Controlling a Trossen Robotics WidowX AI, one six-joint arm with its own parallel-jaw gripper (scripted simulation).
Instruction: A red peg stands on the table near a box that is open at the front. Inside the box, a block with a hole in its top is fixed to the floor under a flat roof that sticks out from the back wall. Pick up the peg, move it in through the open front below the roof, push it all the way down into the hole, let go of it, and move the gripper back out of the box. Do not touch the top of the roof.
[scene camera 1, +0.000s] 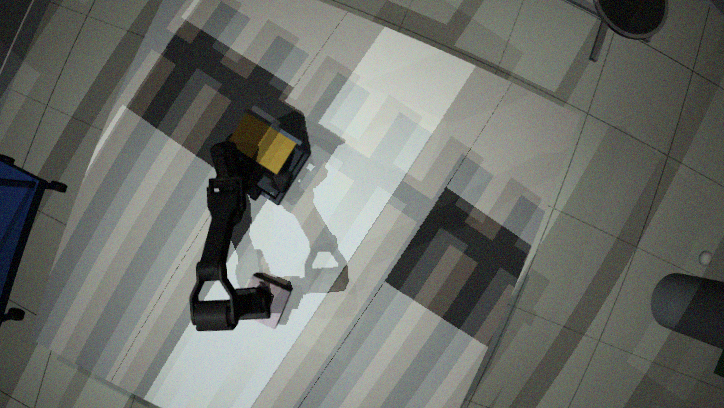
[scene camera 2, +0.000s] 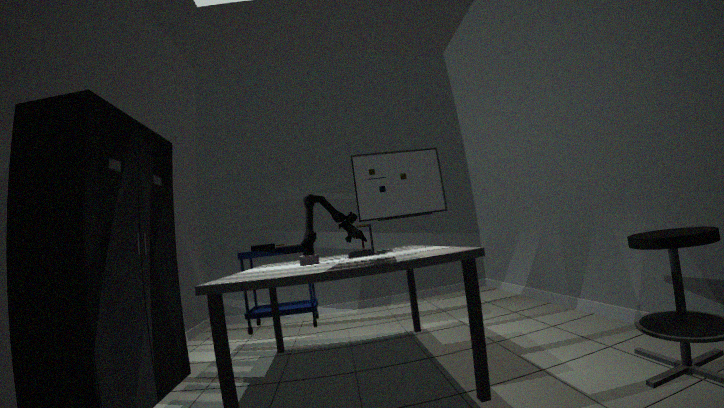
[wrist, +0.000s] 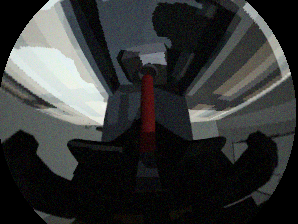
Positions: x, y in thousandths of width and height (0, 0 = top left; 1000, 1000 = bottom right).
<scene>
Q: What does my gripper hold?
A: A red peg.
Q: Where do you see my gripper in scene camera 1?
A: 381, 359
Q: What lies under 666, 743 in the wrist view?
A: My gripper.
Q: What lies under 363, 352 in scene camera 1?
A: A yellow roof.
</scene>
